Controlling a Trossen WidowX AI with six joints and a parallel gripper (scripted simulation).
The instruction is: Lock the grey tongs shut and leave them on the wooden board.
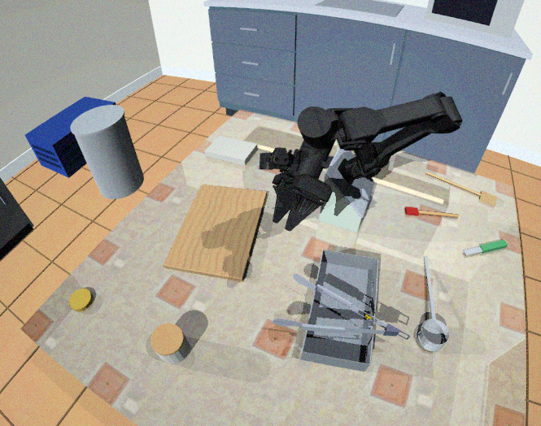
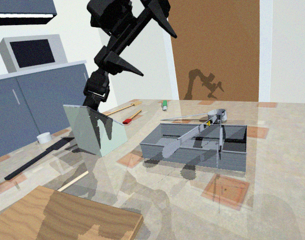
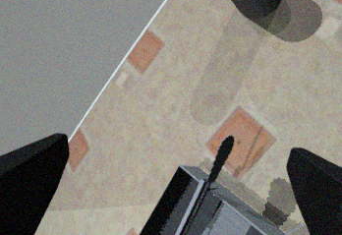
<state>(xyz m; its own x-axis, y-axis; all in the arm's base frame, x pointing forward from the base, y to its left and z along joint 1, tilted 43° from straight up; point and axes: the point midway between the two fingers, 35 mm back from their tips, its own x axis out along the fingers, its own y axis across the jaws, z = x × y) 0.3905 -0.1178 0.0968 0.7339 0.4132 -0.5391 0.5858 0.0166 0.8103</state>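
Right now my gripper tip is 28 cm above the roasting tin, 16 cm to the right of it and 5 cm past it. Round my gripper tip: yellow disc: 49 cm to the right, 30 cm below, 29 cm ahead; wooden board: 30 cm below, 29 cm to the right, 14 cm behind; lidded jar: 27 cm below, 25 cm ahead, 17 cm to the right.
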